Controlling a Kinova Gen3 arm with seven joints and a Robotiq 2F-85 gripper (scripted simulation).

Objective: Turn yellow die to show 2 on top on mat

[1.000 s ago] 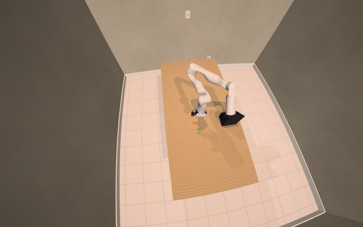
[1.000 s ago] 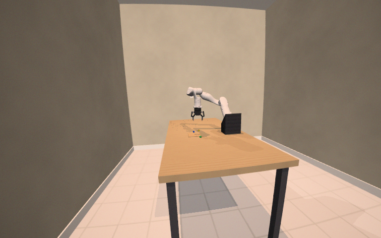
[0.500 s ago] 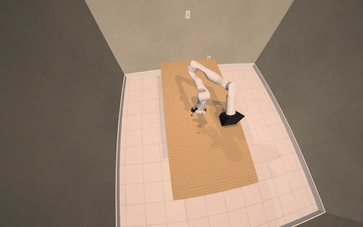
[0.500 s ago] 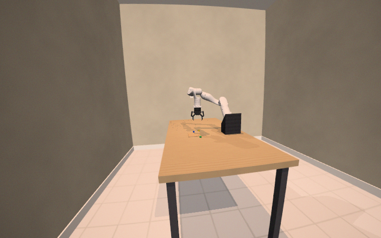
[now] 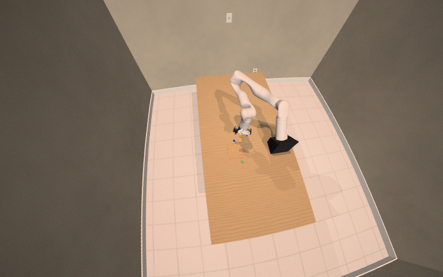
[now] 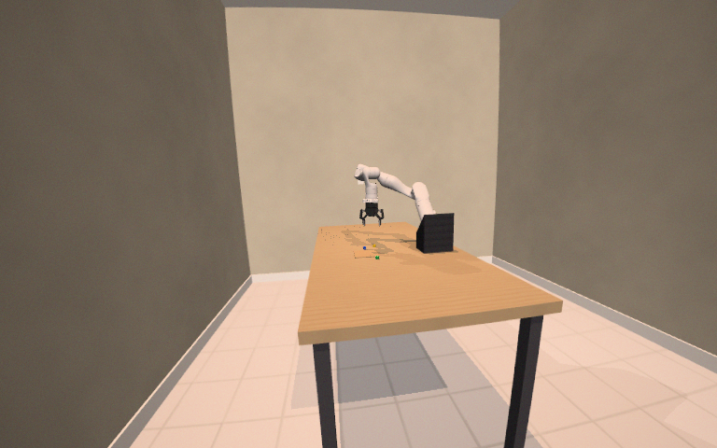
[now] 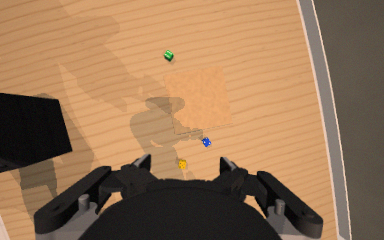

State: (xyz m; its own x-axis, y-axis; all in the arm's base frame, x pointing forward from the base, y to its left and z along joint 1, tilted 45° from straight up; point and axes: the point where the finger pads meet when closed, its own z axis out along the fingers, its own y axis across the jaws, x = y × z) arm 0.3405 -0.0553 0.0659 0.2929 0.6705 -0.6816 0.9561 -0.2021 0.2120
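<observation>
My gripper is now 15 cm above the yellow die, 5 cm to the left of it and 2 cm past it. Also, from my hand: green die (20 cm to the left, 15 cm below, 1 cm ahead); blue die (15 cm below, 5 cm ahead, 2 cm to the right); tan mat (15 cm below, 8 cm to the left, 5 cm ahead).
</observation>
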